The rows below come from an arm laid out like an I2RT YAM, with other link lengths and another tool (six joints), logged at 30 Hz.
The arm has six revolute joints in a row. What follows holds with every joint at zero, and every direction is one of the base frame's. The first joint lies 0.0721 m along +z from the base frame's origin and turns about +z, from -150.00 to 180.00 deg. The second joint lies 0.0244 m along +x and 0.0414 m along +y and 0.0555 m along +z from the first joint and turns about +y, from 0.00 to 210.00 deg. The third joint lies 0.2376 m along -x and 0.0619 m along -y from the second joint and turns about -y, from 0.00 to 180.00 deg. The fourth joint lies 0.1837 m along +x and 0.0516 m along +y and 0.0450 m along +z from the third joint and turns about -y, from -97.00 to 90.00 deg. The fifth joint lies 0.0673 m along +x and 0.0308 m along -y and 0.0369 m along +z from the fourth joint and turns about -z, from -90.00 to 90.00 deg. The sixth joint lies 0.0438 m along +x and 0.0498 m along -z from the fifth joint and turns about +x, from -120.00 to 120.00 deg. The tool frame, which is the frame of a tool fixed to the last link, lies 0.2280 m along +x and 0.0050 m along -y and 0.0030 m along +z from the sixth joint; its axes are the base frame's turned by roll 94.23, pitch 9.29 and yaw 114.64 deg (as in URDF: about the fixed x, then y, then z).
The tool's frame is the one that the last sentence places.
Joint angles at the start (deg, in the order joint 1, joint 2, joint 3, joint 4, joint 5, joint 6):
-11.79 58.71 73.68 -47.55 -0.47 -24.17
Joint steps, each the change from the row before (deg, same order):
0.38 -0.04 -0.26 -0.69 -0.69 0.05
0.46 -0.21 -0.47 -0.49 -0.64 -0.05
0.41 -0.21 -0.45 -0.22 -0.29 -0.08
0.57 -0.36 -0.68 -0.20 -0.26 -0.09
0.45 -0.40 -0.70 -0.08 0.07 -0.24
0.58 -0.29 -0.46 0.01 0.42 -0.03
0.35 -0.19 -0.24 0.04 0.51 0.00
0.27 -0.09 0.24 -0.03 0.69 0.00
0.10 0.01 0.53 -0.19 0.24 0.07
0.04 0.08 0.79 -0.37 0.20 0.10
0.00 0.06 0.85 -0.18 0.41 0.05
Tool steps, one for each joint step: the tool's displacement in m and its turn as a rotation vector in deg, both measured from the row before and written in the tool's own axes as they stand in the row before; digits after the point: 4 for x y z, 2 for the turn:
0.0070 -0.0017 0.0036 0.23 1.35 -0.06
0.0071 -0.0014 0.0035 0.16 1.27 -0.24
0.0048 -0.0011 0.0025 0.15 0.78 -0.26
0.0059 -0.0015 0.0030 0.19 0.90 -0.35
0.0038 -0.0022 0.0020 0.34 0.47 -0.38
0.0022 -0.0011 0.0011 0.25 0.14 -0.28
0.0002 -0.0009 0.0000 0.21 -0.18 -0.13
-0.0018 0.0006 -0.0020 0.09 -0.56 -0.14
-0.0012 0.0020 -0.0022 -0.17 -0.32 -0.07
-0.0015 0.0024 -0.0028 -0.20 -0.33 -0.01
-0.0031 0.0030 -0.0038 -0.27 -0.68 -0.07

